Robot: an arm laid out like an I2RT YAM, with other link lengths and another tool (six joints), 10 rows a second.
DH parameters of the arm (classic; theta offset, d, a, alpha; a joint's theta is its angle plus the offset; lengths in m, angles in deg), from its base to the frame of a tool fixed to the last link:
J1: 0 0.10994 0.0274 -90
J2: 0 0 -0.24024 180
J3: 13.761 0 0.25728 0
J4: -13.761 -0.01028 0.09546 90
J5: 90 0.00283 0 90
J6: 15 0.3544 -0.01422 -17.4
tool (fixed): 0 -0.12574 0 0
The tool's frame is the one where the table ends.
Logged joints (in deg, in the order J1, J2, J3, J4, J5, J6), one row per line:
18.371 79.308 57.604 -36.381 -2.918 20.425
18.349 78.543 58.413 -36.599 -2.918 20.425
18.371 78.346 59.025 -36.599 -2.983 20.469
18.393 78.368 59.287 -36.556 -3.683 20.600
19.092 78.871 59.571 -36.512 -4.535 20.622
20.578 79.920 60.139 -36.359 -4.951 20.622
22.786 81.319 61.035 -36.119 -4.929 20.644
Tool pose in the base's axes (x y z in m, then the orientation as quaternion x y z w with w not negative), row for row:
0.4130 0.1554 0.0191 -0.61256 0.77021 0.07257 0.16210
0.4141 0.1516 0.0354 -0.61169 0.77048 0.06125 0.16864
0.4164 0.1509 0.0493 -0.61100 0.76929 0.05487 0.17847
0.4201 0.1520 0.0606 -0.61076 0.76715 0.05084 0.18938
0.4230 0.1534 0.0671 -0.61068 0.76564 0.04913 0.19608
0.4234 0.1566 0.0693 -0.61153 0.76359 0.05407 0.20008
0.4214 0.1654 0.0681 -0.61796 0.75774 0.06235 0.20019
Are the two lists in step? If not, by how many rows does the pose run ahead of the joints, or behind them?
The pose runs 2 rows behind the joints: the pose in row i belongs to the joints in row i - 2.
